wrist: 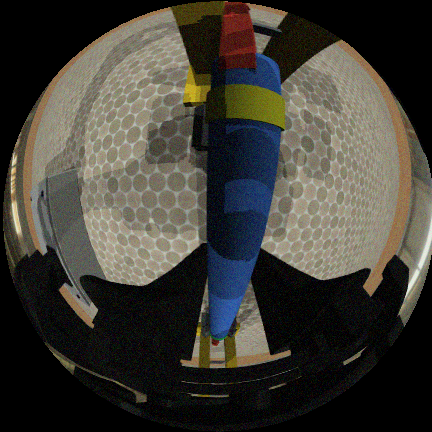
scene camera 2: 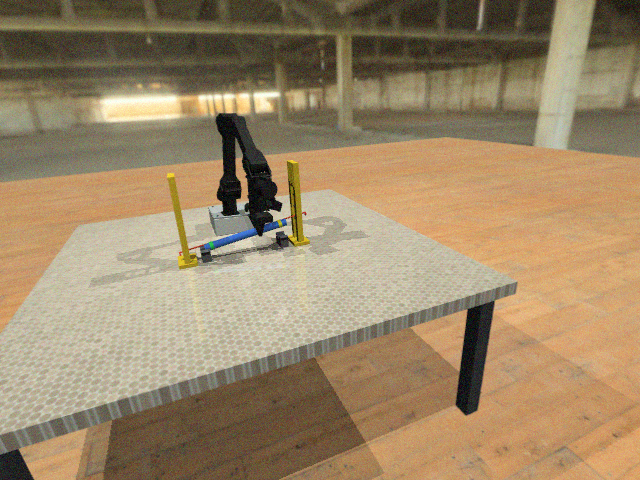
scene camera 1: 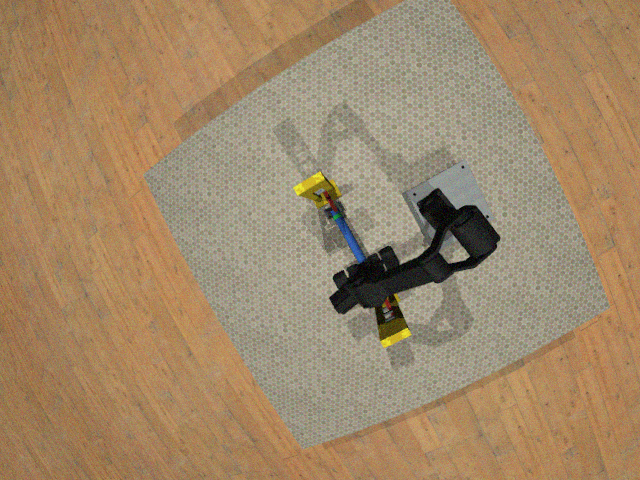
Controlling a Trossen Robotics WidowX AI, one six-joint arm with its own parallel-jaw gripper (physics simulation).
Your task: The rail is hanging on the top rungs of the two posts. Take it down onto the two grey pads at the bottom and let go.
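Seen in the pictures: gripper, fingertip midpoint: (wrist: pixel 227 249) (scene camera 2: pixel 259 235); arm's base, link origin: (wrist: pixel 57 264) (scene camera 2: pixel 230 213) (scene camera 1: pixel 430 206).
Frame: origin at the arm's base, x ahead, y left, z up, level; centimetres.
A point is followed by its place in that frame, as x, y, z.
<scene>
The rail (scene camera 1: pixel 350 237) {25.1, -5.6, -0.6} (scene camera 2: pixel 242 234) {26.7, -2.4, -0.5} (wrist: pixel 241 181) {26.3, 8.9, 1.6} is a blue bar with a yellow band, a green band and thin red ends. It runs between the two yellow posts (scene camera 1: pixel 314 187) {24.0, -20.7, 20.1} (scene camera 1: pixel 394 330) {27.1, 17.2, 20.7} (scene camera 2: pixel 176 214) {27.8, -22.5, 10.8} (scene camera 2: pixel 294 200) {30.2, 16.8, 9.4}. My gripper (scene camera 1: pixel 367 272) {26.1, 3.9, -2.3} (scene camera 2: pixel 260 229) {26.1, 3.9, -2.3} (wrist: pixel 227 249) {26.1, 3.9, -2.3} is shut on the rail near its middle. The rail is low, a little above the two grey pads (scene camera 2: pixel 206 253) {27.4, -15.6, -4.4} (scene camera 2: pixel 282 238) {29.7, 11.2, -4.1}, with the end at the right post slightly higher. In the wrist view one pad (wrist: pixel 200 132) {24.7, 11.5, -3.1} shows just left of the rail, below the near post (wrist: pixel 196 48).
The arm's grey base plate (scene camera 1: pixel 461 183) {-11.5, -0.5, -0.2} (scene camera 2: pixel 223 224) {4.2, -4.2, -2.9} (wrist: pixel 68 217) {5.0, 6.1, -4.4} lies behind the posts on the patterned table top (scene camera 2: pixel 318 310) {74.1, 3.1, -7.5}. The table edge is far from the posts on every side.
</scene>
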